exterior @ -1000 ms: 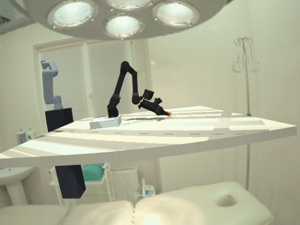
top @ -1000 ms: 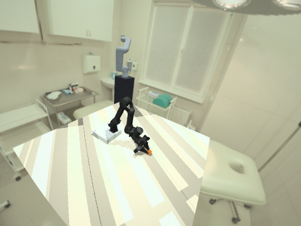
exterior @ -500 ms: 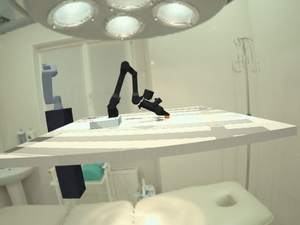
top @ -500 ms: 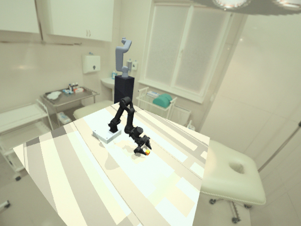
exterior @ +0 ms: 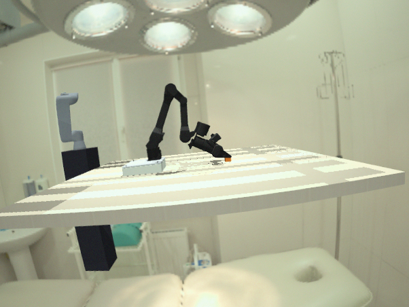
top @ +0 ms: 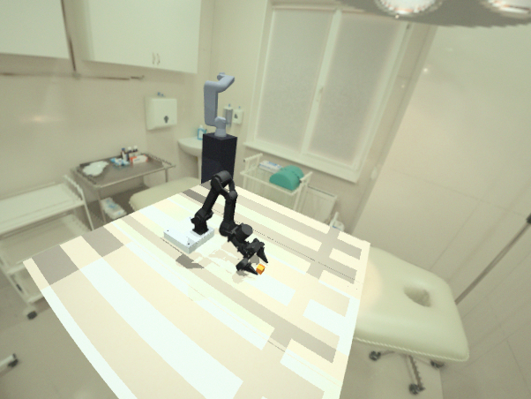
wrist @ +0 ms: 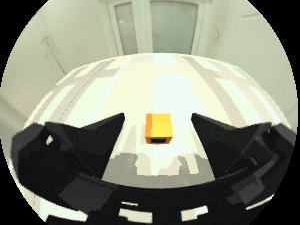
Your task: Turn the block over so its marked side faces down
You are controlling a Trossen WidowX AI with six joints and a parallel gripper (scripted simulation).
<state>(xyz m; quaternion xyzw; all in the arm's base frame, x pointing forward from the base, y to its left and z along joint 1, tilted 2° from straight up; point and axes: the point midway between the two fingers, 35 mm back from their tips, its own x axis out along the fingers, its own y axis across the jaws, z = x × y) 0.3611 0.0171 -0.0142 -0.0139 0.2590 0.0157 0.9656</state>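
Now: gripper tip 20 mm past the orange block and 10 mm above it.
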